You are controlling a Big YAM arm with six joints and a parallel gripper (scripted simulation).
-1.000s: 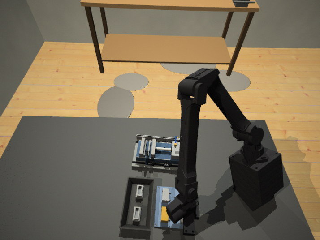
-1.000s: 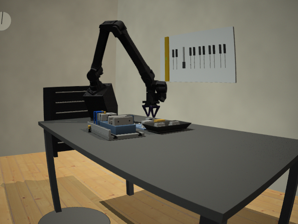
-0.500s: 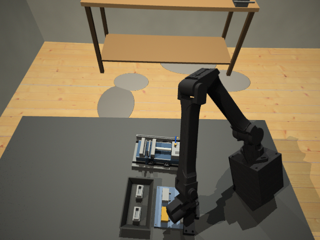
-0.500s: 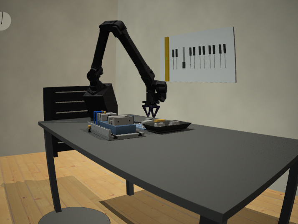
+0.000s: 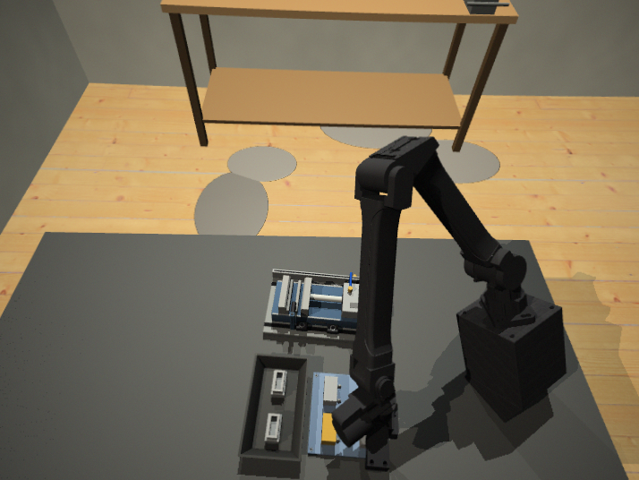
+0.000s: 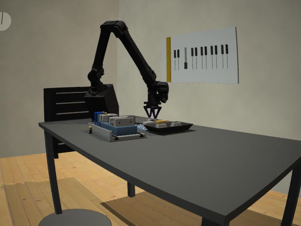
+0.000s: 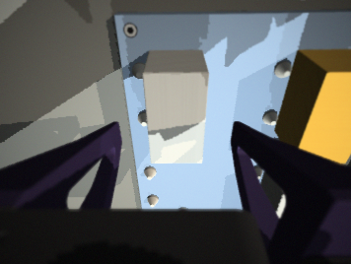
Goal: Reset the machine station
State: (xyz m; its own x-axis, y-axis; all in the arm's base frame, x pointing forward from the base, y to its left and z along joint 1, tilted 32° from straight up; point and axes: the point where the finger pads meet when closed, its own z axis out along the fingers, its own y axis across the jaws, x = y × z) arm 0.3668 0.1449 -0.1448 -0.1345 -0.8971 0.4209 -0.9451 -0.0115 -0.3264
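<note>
Now: hand 30 mm above the gray aluminum blank. The rest, counted from my hand: brass blank (90 mm ahead, 10 mm to the right, 30 mm below); infeed plate (40 mm ahead, 50 mm to the right, 50 mm below); work stop rod (160 mm ahead, 300 mm to the right, 30 mm above).
</note>
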